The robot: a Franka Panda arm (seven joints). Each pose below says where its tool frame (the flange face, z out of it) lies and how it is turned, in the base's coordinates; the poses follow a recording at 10 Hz.
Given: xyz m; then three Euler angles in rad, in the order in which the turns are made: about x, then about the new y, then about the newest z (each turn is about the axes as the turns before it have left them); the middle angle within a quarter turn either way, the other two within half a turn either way.
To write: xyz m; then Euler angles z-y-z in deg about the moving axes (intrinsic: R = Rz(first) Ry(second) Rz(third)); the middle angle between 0 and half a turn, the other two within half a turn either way. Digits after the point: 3 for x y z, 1 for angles.
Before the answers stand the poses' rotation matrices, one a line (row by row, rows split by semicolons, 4 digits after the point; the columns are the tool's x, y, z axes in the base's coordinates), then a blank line. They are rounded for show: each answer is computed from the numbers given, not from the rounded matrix.
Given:
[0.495, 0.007, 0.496, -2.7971, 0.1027, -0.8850]
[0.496, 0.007, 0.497, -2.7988, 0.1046, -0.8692]
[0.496, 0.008, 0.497, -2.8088, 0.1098, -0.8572]
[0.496, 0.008, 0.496, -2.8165, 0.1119, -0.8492]
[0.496, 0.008, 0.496, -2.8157, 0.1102, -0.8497]
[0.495, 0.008, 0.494, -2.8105, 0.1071, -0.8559]
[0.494, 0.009, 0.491, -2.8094, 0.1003, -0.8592]
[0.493, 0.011, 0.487, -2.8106, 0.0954, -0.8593]
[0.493, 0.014, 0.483, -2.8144, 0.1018, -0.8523]
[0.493, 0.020, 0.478, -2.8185, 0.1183, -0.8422]
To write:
0.6300 0.7698 0.1025; 0.7065 -0.6229 0.3359; 0.3225 -0.1392 -0.9363
0.6419 0.7596 0.1044; 0.6967 -0.6347 0.3343; 0.3202 -0.1418 -0.9367
0.6506 0.7515 0.1096; 0.6911 -0.6457 0.3247; 0.3148 -0.1355 -0.9394
0.6565 0.7461 0.1117; 0.6879 -0.6528 0.3174; 0.3097 -0.1315 -0.9417
0.6562 0.7465 0.1100; 0.6883 -0.6519 0.3182; 0.3092 -0.1331 -0.9416
0.6518 0.7508 0.1069; 0.6914 -0.6462 0.3232; 0.3118 -0.1368 -0.9403
0.6498 0.7535 0.1001; 0.6946 -0.6421 0.3245; 0.3088 -0.1413 -0.9406
0.6500 0.7539 0.0953; 0.6961 -0.6410 0.3235; 0.3050 -0.1440 -0.9414
0.6548 0.7489 0.1016; 0.6914 -0.6479 0.3197; 0.3053 -0.1391 -0.9420
0.6612 0.7409 0.1180; 0.6826 -0.6593 0.3153; 0.3114 -0.1279 -0.9416

[0.495, 0.007, 0.496, 73.0, 159.4, -156.7]
[0.496, 0.007, 0.497, 72.7, 159.5, -156.1]
[0.496, 0.008, 0.497, 71.4, 160.0, -156.7]
[0.496, 0.008, 0.496, 70.6, 160.3, -157.0]
[0.496, 0.008, 0.496, 70.9, 160.3, -156.7]
[0.495, 0.008, 0.494, 71.7, 160.1, -156.3]
[0.494, 0.009, 0.491, 72.9, 160.1, -155.4]
[0.493, 0.011, 0.487, 73.6, 160.3, -154.7]
[0.493, 0.014, 0.483, 72.4, 160.4, -155.5]
[0.493, 0.020, 0.478, 69.5, 160.3, -157.7]

